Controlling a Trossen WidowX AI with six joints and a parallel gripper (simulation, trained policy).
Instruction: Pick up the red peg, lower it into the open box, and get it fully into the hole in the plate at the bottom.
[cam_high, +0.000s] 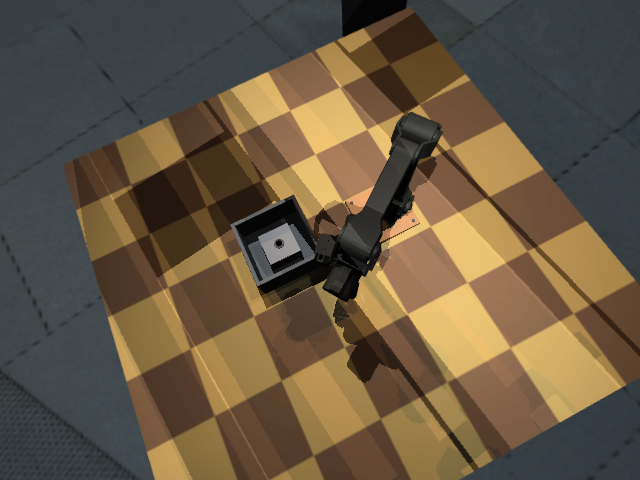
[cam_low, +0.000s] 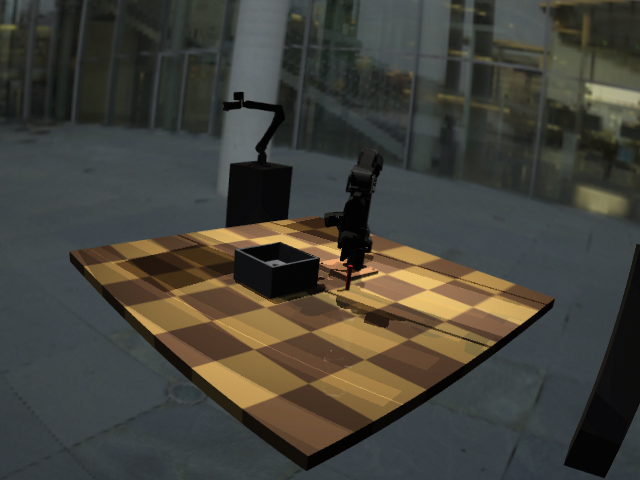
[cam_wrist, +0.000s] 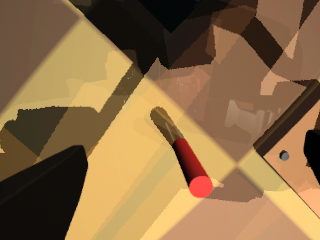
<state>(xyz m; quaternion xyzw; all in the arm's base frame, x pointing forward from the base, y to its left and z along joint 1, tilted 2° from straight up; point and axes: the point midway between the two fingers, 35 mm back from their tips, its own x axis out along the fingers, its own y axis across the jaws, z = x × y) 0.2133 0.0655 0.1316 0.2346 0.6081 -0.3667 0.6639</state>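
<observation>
The red peg lies 80 mm below my gripper tip, 30 mm behind it and 20 mm to the left of it. The rest, counted from my gripper tip: dark box 160 mm to the right, 110 mm ahead, 90 mm below; grey plate 160 mm to the right, 110 mm ahead, 70 mm below.
</observation>
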